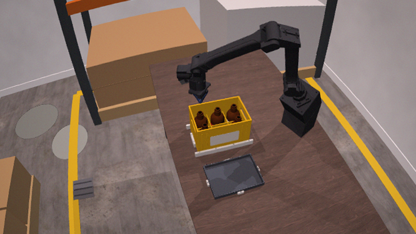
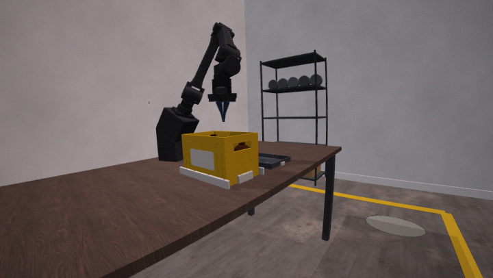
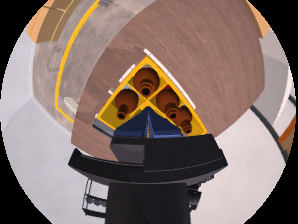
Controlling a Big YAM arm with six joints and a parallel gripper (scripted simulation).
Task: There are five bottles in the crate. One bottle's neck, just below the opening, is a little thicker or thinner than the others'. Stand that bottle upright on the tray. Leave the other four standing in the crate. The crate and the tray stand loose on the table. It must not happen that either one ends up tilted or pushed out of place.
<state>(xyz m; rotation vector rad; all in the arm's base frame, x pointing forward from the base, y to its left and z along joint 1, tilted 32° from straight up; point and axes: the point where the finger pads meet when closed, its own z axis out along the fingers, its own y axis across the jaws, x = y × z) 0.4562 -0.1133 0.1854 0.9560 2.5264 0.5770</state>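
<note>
Right now the glass bottle is 150 mm below my hand, 90 mm to the left of it and 10 mm behind it. Round my hand: dark tray: 310 mm to the left, 220 mm below, 120 mm behind; then yellow crate: 150 mm below, 90 mm behind, 30 mm to the left.
</note>
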